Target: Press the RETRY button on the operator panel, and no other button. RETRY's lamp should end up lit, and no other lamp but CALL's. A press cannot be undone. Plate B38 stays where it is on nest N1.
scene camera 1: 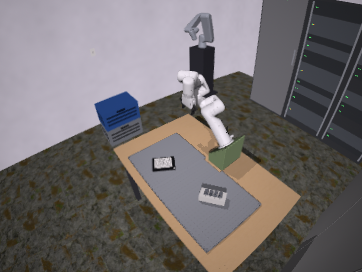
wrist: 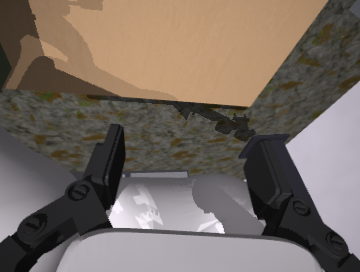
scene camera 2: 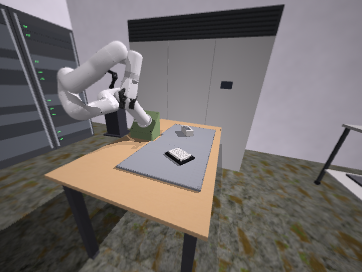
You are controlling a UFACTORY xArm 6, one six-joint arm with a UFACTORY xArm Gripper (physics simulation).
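Where they show: gripper, fingertip midpoint: point(scene camera 1: 188, 110) point(wrist: 189, 146) point(scene camera 2: 126, 108); arm's base, link origin: point(scene camera 1: 226, 144) point(scene camera 2: 144, 121).
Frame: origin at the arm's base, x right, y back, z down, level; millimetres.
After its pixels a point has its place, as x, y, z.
Note:
A small pale box with several dark knobs on top point(scene camera 1: 213, 195) {-174, -356, 77} point(scene camera 2: 187, 131) {-94, -365, 85}, which looks like the operator panel, stands on the grey mat. Its labels and lamps are too small to read, so I cannot tell which button is RETRY or which lamp is lit. A white plate point(scene camera 1: 163, 162) {278, -364, 106} point(scene camera 2: 180, 154) {298, -374, 104}, probably B38, lies on a black nest on the same mat. My gripper point(scene camera 1: 187, 107) {326, -50, -162} point(scene camera 2: 127, 104) {326, -50, -162} point(wrist: 189, 146) {326, -50, -162} is open with nothing between its fingers. It is high beside the arm's base, well away from the panel and plate. Neither shows in the wrist view.
The grey mat point(scene camera 1: 190, 200) {-72, -453, 130} point(scene camera 2: 150, 170) {464, -241, 130} lies on the wooden table point(scene camera 1: 280, 197) {-524, -36, 142} point(scene camera 2: 125, 187) {593, -174, 142} point(wrist: 190, 50) {404, 74, 142}. A green block with a sloping face point(scene camera 1: 227, 154) {-69, -84, -7} point(scene camera 2: 146, 127) {43, -33, 41} stands close by the arm's base. Blue and grey boxes point(scene camera 1: 119, 114) stand beyond the table's edge.

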